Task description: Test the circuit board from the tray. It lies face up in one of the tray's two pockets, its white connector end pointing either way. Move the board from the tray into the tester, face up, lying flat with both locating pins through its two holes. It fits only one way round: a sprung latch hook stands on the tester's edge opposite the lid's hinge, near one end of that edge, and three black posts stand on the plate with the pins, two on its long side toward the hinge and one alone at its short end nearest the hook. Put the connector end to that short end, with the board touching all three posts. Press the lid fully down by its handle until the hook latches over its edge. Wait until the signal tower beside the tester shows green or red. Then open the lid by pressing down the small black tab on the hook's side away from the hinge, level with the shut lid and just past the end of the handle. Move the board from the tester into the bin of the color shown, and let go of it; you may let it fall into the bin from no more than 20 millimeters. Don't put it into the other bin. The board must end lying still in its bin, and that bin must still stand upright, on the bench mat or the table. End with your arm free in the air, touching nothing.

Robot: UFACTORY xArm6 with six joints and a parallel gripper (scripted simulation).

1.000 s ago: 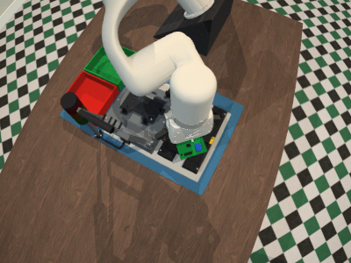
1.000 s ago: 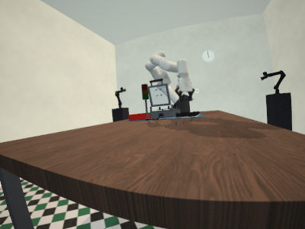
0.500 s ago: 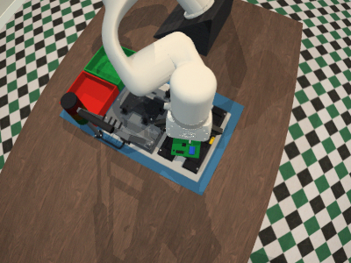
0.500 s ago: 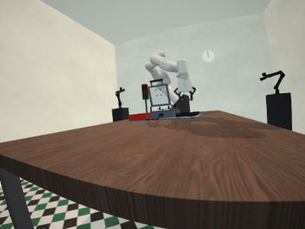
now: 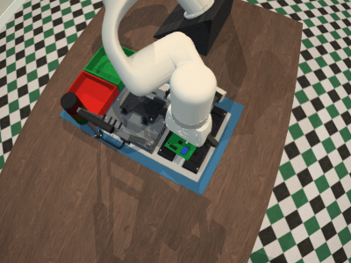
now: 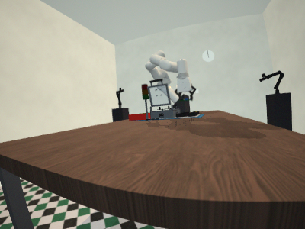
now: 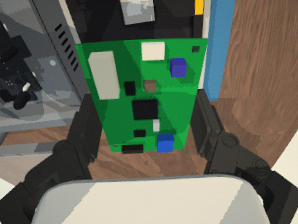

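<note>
Now: hand right at the green circuit board. Also, from my hand: black nest 16 cm to the right, 6 cm behind, 5 cm below; then clear lid 18 cm to the right, 6 cm ahead, 6 cm above; then latch hook 12 cm behind, 10 cm to the right, 4 cm below.
</note>
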